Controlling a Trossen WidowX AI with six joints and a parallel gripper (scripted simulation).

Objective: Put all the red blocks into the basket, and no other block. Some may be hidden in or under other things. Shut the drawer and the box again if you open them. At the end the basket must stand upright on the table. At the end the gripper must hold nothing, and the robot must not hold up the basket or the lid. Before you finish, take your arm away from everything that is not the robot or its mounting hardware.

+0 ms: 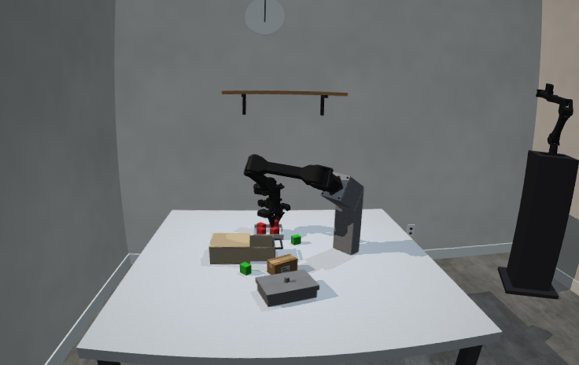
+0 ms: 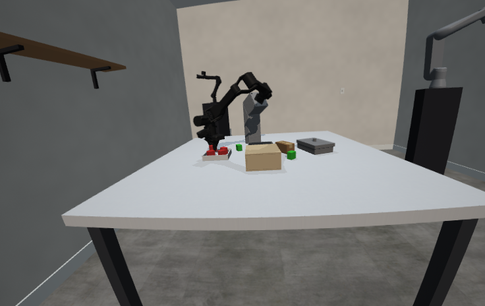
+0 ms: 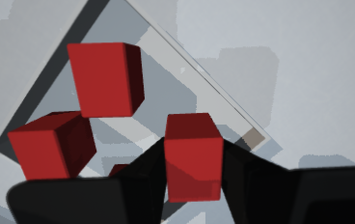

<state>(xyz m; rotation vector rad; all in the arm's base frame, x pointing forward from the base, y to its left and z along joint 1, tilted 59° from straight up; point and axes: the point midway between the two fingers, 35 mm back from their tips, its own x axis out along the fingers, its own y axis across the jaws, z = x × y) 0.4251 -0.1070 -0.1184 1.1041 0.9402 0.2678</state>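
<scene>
My hand is 1 cm short of the shallow basket, 4 cm to the right of it and 5 cm above it. The rest, counted from my hand: cardboard box 20 cm behind, 38 cm to the left, 3 cm below; then knobbed lid 29 cm behind, 53 cm to the left, 2 cm below; then dark grey box 29 cm behind, 53 cm to the left, 5 cm below.
</scene>
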